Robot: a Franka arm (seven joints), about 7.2 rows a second.
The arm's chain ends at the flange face. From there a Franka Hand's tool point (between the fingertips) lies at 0.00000 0.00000 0.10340 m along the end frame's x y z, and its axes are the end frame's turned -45 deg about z.
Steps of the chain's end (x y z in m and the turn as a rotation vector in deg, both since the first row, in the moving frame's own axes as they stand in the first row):
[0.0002, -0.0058, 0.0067, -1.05, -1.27, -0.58]
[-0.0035, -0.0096, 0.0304, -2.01, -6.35, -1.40]
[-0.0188, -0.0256, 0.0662, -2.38, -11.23, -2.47]
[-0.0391, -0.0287, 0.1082, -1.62, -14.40, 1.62]
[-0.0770, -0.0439, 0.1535, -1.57, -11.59, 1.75]
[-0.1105, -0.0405, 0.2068, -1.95, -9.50, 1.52]
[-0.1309, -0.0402, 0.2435, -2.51, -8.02, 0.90]
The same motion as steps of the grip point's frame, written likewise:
[0.0013, -0.0042, 0.0067, 0.16, -1.64, -0.58]
[-0.0064, -0.0147, 0.0297, 3.07, -5.91, -1.40]
[-0.0127, -0.0422, 0.0641, 6.26, -9.62, -2.47]
[-0.0273, -0.0644, 0.1049, 9.04, -11.33, 1.62]
[-0.0399, -0.0984, 0.1514, 7.09, -9.31, 1.75]
[-0.0639, -0.1166, 0.2053, 5.34, -8.10, 1.52]
[-0.0775, -0.1281, 0.2424, 3.90, -7.45, 0.90]

